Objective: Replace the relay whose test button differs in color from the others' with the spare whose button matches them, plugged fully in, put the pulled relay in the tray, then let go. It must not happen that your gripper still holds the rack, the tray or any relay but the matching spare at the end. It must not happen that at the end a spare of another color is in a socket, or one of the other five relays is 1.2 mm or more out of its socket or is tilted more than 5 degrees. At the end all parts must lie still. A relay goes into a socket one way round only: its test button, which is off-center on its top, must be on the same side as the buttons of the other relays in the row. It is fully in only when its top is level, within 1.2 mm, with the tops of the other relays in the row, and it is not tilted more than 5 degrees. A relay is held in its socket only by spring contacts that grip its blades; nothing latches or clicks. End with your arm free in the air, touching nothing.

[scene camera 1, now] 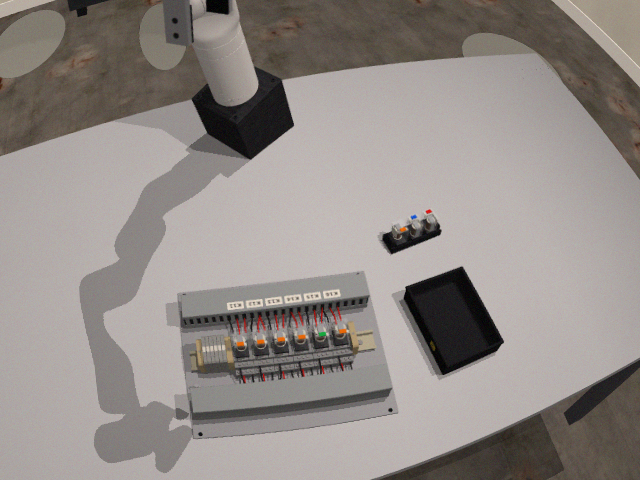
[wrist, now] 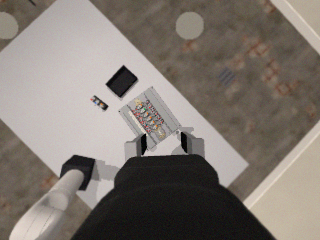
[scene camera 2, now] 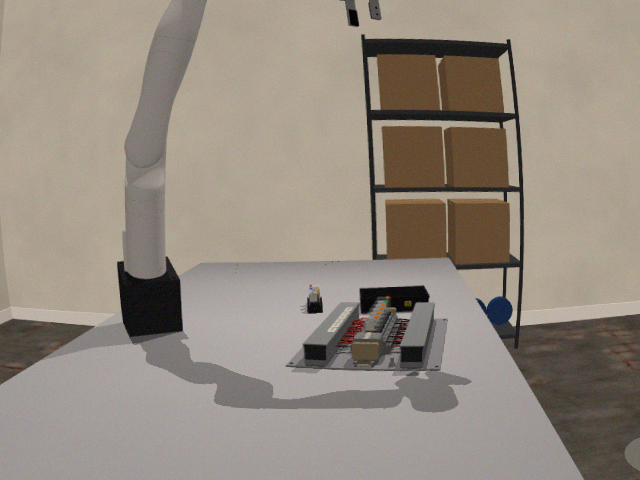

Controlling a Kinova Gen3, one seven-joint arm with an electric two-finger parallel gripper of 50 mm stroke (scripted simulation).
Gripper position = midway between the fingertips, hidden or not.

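Note:
My gripper [wrist: 163, 140] is there for me to see, and so is a black tray [scene camera 1: 459, 322]. I can see the tray [scene camera 2: 413, 294] in scene camera 2 as well.

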